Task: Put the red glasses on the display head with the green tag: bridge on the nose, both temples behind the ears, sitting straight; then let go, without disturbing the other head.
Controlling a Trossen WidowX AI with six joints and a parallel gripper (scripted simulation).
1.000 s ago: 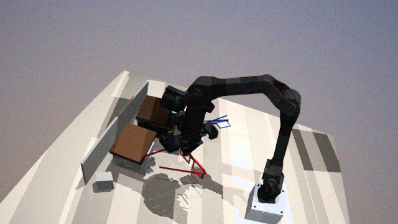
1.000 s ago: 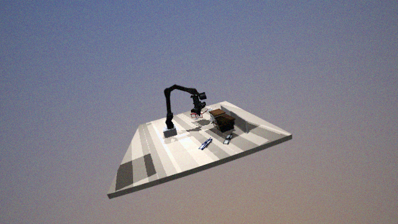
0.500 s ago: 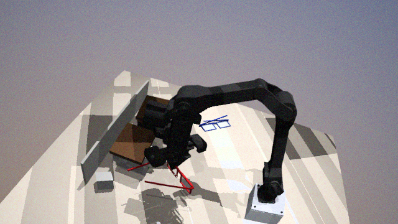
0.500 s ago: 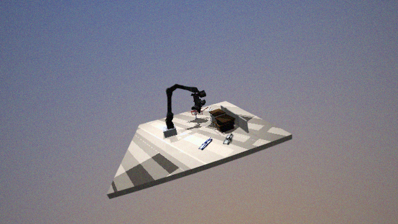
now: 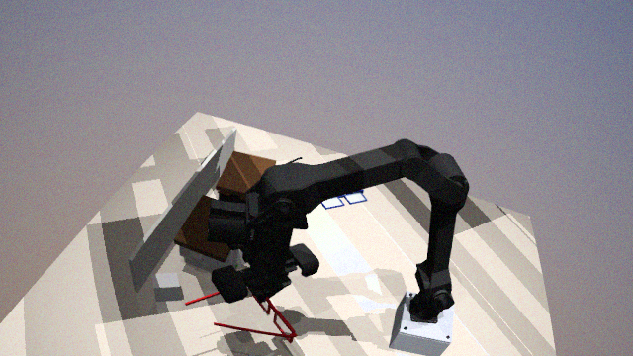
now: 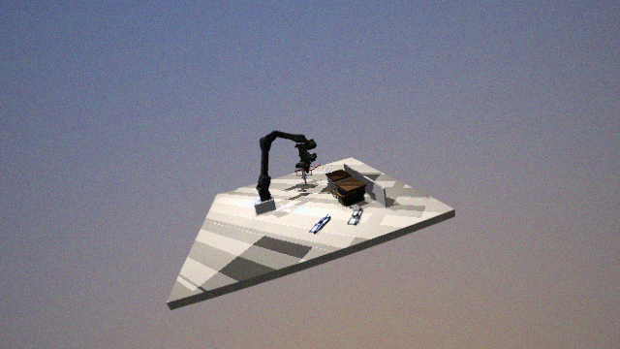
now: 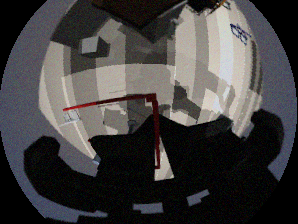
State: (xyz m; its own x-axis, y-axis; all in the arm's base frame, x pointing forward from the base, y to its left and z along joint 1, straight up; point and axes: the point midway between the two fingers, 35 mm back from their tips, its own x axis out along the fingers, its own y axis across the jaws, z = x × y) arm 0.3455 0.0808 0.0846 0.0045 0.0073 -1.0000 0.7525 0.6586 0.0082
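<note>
Now: the red glasses 5 cm to the left of my gripper tip, 3 cm ahead of it and 1 cm above it. From my gripper tip the other things lie so: grey block: 21 cm ahead, 10 cm below, 4 cm to the right; grey upright panel: 31 cm to the right, 24 cm ahead, 7 cm below.
</note>
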